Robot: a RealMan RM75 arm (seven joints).
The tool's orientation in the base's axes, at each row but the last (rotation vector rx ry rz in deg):
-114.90, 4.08, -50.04
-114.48, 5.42, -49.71
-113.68, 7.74, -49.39
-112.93, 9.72, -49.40
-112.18, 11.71, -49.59
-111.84, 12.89, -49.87
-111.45, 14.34, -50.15
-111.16, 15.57, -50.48
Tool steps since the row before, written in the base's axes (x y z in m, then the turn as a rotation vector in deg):
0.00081, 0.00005, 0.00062, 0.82, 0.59, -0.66
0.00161, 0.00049, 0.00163, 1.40, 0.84, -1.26
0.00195, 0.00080, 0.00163, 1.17, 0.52, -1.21
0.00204, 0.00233, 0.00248, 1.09, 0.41, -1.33
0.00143, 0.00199, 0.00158, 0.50, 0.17, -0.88
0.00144, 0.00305, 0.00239, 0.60, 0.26, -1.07
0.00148, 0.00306, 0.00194, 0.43, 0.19, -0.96
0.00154, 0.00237, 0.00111, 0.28, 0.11, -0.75
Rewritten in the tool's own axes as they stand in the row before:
0.00093, -0.00028, 0.00032, 0.03, 0.39, 1.14
0.00189, -0.00112, 0.00081, 0.04, 0.87, 1.87
0.00196, -0.00127, 0.00127, 0.03, 0.95, 1.48
0.00172, -0.00282, 0.00219, -0.04, 1.09, 1.39
0.00089, -0.00207, 0.00185, -0.14, 0.73, 0.70
0.00072, -0.00331, 0.00237, -0.20, 0.86, 0.89
0.00044, -0.00296, 0.00253, -0.24, 0.78, 0.69
0.00039, -0.00191, 0.00233, -0.21, 0.62, 0.48

